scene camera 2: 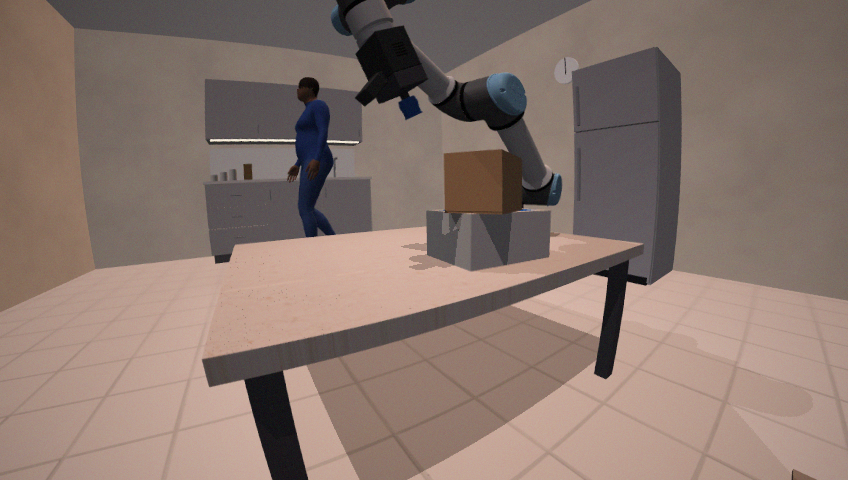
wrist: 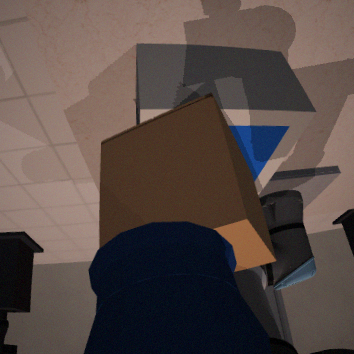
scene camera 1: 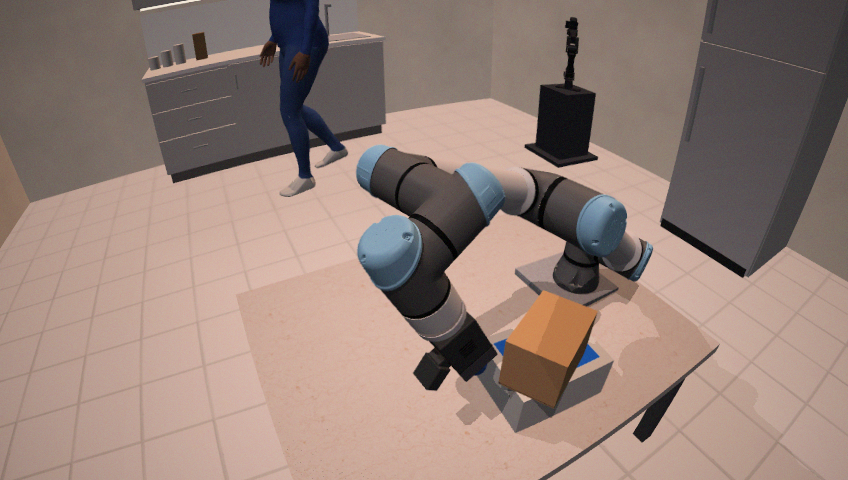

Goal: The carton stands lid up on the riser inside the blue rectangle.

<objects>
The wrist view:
suction cup: 172, 279
brown carton: 184, 164, on a grey riser
grey riser: 266, 108
</objects>
